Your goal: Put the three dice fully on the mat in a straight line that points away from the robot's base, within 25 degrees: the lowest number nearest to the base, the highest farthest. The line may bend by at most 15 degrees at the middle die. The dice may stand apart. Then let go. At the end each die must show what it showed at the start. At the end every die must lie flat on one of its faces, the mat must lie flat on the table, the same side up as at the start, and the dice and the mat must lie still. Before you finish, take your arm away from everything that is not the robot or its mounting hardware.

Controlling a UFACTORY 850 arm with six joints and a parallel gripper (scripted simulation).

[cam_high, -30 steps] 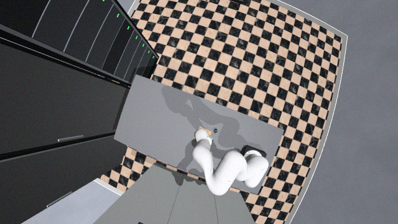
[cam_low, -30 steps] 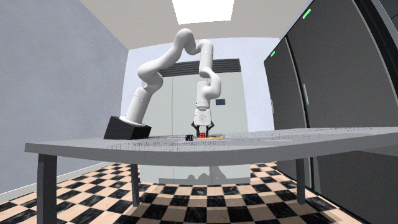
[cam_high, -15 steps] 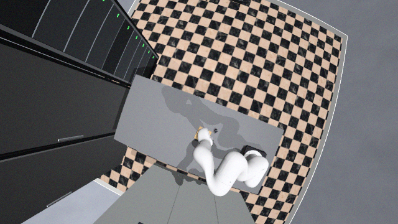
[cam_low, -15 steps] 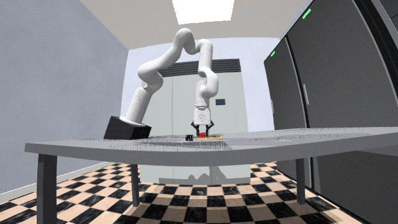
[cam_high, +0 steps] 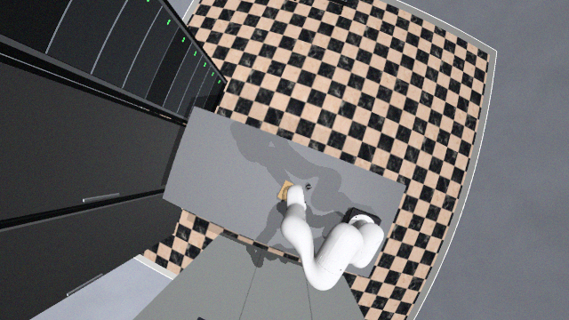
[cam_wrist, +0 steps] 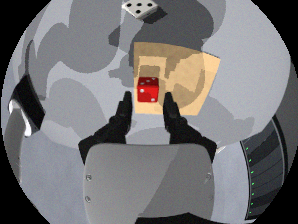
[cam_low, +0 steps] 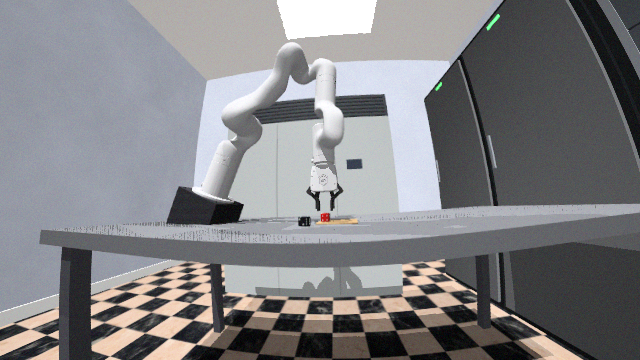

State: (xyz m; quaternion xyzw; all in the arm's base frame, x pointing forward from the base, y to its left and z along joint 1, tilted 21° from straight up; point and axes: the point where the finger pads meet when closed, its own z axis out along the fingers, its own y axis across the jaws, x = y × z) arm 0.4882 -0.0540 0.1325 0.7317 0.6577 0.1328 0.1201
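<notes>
My gripper is now 40 mm above the red die. Round my hand: tan mat (60 mm below, 50 mm ahead, 10 mm to the right); black die (90 mm to the right, 70 mm behind, 50 mm below); white die (130 mm to the left, 50 mm below).
</notes>
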